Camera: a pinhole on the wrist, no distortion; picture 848 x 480 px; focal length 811.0 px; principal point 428.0 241.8 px. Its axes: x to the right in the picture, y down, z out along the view. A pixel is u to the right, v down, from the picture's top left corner.
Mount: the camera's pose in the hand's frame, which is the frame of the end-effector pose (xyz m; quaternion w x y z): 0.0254 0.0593 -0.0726 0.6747 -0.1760 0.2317 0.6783
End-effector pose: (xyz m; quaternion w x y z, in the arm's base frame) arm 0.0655 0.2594 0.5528 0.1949 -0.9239 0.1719 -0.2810
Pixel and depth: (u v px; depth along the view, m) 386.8 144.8 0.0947
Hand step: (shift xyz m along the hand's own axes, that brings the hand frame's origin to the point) 0.0438 0.1073 0.0078
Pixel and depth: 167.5 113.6 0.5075
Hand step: 0.1474 0.2020 0.4327
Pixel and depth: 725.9 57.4 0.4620
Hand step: 0.1596 0.4539 0.2095
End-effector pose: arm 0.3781 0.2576 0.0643 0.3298 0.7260 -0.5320 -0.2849
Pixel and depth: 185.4 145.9 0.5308
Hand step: 0.1316 0.2187 0.4511
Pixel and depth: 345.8 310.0 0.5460
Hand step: 0.0215 0.3153 0.4150
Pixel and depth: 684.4 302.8 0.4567
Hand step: 0.0209 0.4323 0.2298
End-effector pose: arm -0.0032 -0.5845 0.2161 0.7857 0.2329 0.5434 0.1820
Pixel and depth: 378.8 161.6 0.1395
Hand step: 0.0497 0.1290 0.0469
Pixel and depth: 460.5 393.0 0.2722
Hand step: -0.0054 0.2195 0.1514
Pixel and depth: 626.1 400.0 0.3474
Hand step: -0.0188 0.3230 0.1744
